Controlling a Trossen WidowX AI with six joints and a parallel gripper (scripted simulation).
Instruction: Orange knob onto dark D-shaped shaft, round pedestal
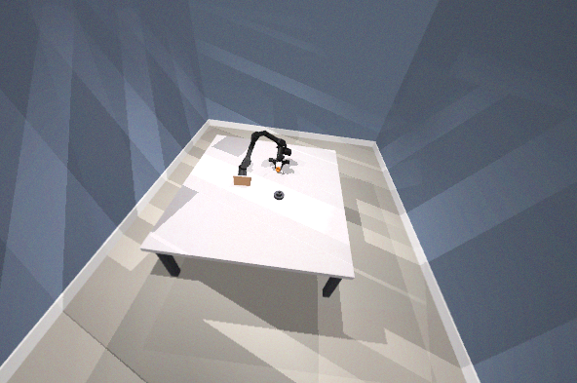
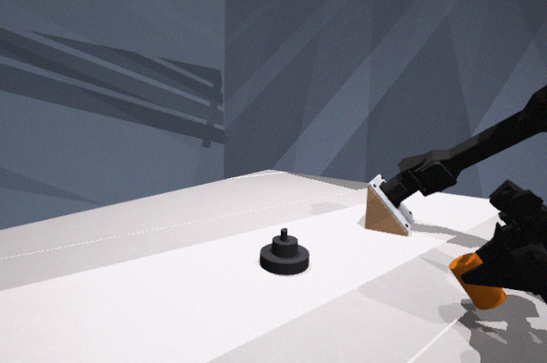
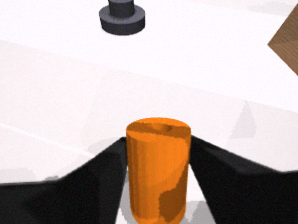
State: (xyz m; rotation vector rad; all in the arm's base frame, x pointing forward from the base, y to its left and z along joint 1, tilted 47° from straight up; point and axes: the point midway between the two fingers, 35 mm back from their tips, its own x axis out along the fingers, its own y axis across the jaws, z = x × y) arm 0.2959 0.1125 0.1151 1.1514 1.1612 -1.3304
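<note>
Right now the orange knob is 2 cm to the left of my gripper tip and 1 cm below it.
</note>
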